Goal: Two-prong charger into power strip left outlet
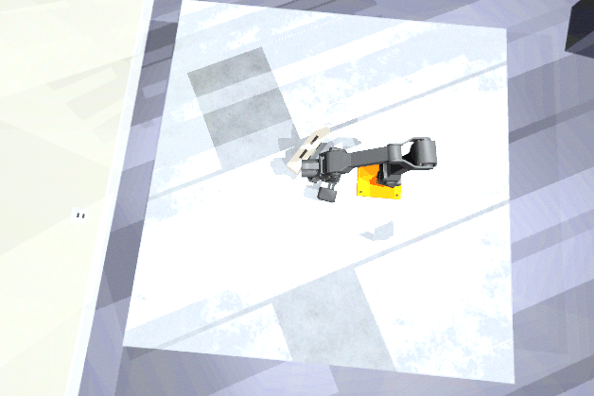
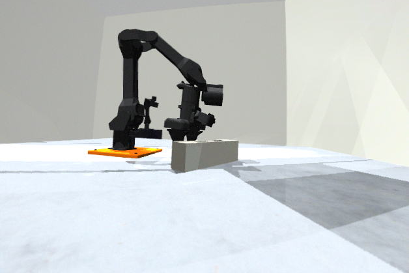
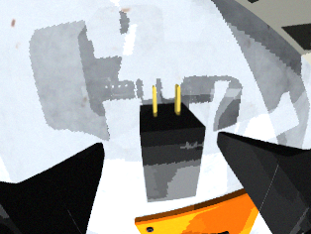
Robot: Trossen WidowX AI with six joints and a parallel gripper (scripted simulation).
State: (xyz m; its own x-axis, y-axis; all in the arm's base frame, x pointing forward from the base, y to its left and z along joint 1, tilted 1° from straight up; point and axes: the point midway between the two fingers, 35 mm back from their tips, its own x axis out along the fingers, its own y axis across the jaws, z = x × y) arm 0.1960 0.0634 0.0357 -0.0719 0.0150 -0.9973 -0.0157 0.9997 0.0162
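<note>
Right now my gripper tip is 20 mm short of the two-prong charger and 10 mm below it.
</note>
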